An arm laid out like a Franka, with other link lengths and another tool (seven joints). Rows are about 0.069 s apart.
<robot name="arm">
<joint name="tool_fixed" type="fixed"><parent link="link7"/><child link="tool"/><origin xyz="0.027 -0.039 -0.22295" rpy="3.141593 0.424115 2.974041"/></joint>
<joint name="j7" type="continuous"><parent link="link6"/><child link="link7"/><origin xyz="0.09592 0 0" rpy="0 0 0"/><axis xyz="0 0 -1"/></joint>
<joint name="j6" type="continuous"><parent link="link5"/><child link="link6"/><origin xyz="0 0 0" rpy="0 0 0"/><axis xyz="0 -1 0"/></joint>
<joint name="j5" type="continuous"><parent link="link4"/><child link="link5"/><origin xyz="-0.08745 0 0.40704" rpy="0 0 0"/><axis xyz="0 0 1"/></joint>
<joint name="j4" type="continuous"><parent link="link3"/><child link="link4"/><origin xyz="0.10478 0 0" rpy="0 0 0"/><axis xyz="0 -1 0"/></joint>
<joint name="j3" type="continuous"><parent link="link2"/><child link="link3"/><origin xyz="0 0 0.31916" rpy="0 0 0"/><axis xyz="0 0 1"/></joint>
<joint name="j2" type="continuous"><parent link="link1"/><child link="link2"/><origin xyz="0 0 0" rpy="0 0 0"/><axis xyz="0 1 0"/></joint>
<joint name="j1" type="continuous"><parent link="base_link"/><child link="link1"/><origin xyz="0 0 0.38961" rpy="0 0 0"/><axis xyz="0 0 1"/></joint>
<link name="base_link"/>
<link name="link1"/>
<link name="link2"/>
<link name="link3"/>
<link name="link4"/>
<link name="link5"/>
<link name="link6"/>
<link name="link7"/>
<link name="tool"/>
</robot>
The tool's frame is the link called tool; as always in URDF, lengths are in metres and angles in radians. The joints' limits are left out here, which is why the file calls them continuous.
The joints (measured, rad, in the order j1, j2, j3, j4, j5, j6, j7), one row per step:
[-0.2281 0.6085 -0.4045 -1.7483 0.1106 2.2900 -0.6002]
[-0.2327 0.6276 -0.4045 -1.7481 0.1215 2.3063 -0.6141]
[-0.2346 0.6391 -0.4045 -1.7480 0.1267 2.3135 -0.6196]
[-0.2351 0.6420 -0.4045 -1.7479 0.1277 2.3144 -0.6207]
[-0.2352 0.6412 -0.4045 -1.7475 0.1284 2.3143 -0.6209]
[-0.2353 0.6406 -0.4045 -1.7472 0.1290 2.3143 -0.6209]
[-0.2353 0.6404 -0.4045 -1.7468 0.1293 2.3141 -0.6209]
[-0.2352 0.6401 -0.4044 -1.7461 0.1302 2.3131 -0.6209]
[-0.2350 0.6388 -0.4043 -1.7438 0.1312 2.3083 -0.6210]
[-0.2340 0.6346 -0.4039 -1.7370 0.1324 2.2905 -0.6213]
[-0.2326 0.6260 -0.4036 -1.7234 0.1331 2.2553 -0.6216]
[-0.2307 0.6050 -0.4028 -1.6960 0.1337 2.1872 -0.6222]
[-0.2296 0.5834 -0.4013 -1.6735 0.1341 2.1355 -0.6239]
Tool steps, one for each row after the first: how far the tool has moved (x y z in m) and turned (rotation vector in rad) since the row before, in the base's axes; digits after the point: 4 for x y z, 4 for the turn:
[-0.0022 -0.0027 -0.0112 0.0017 0.0014 0.0043]
[-0.0017 -0.0009 -0.0070 0.0015 0.0033 0.0011]
[-0.0006 -0.0002 -0.0019 0.0007 0.0016 0.0001]
[0.0003 -0.0001 0.0007 0.0000 -0.0014 -0.0003]
[0.0002 -0.0001 0.0005 0.0000 -0.0011 -0.0004]
[0.0002 0.0000 0.0003 0.0000 -0.0005 -0.0001]
[0.0003 0.0002 0.0004 0.0007 -0.0006 -0.0004]
[0.0006 0.0004 0.0013 0.0020 0.0001 -0.0004]
[0.0012 0.0019 0.0036 0.0071 0.0036 -0.0001]
[0.0019 0.0031 0.0076 0.0128 0.0077 -0.0001]
[0.0042 0.0055 0.0187 0.0228 0.0102 0.0003]
[0.0046 0.0044 0.0191 0.0157 0.0010 0.0028]

